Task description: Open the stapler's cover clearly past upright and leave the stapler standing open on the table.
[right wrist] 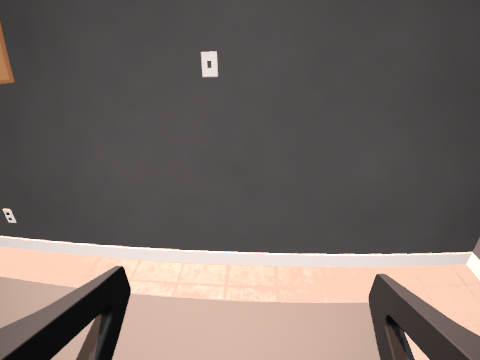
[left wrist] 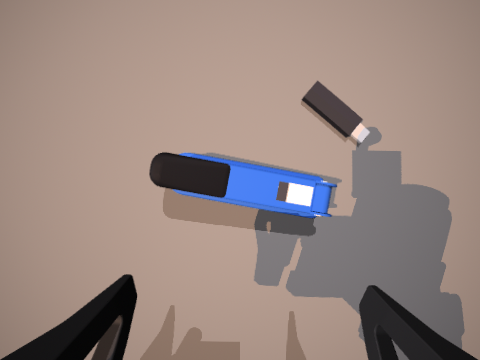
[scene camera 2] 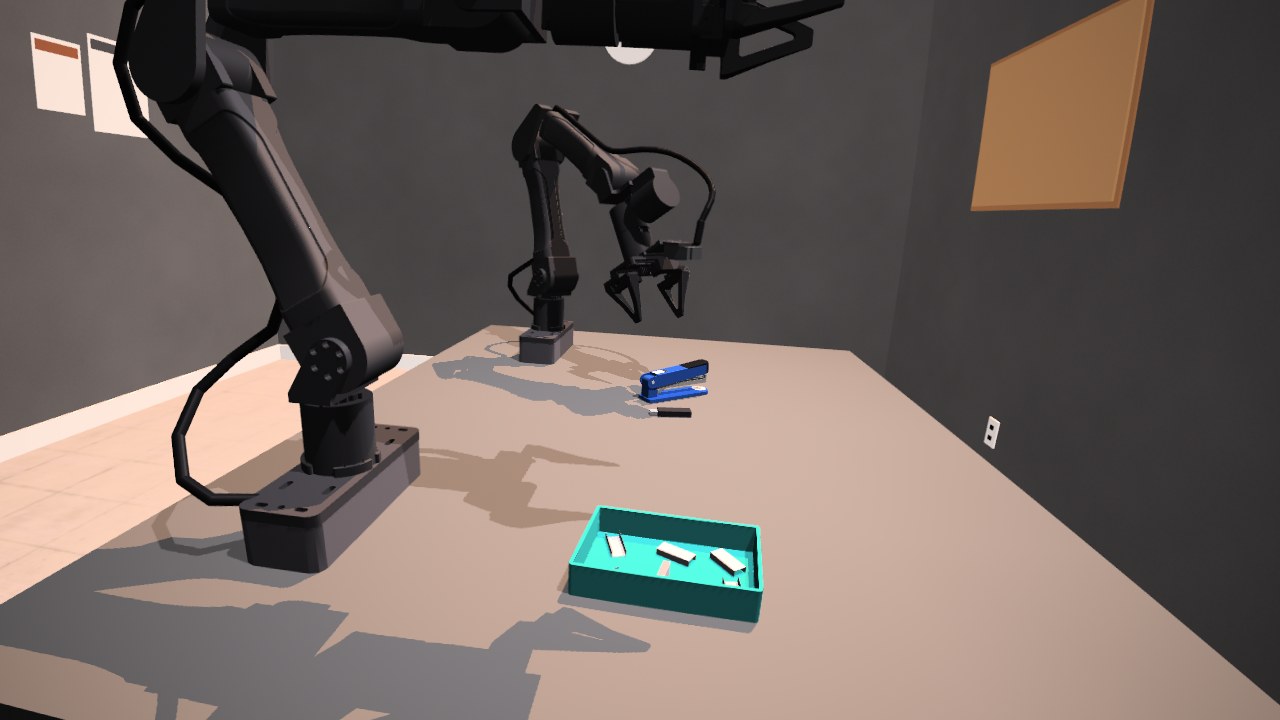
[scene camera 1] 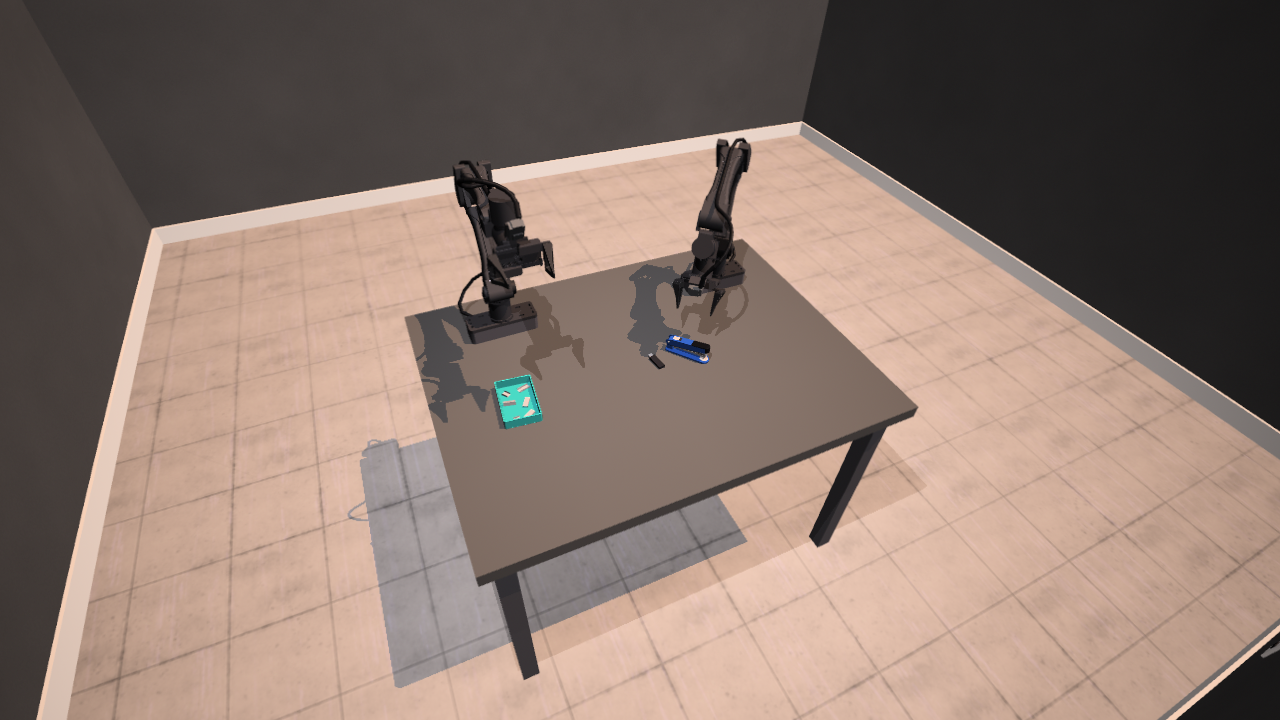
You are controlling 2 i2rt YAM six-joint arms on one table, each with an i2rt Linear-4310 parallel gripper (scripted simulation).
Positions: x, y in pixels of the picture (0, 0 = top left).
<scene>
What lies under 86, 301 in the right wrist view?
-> My right gripper.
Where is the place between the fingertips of my right gripper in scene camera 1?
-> At 531, 281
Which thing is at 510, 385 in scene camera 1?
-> A teal tray.
</scene>
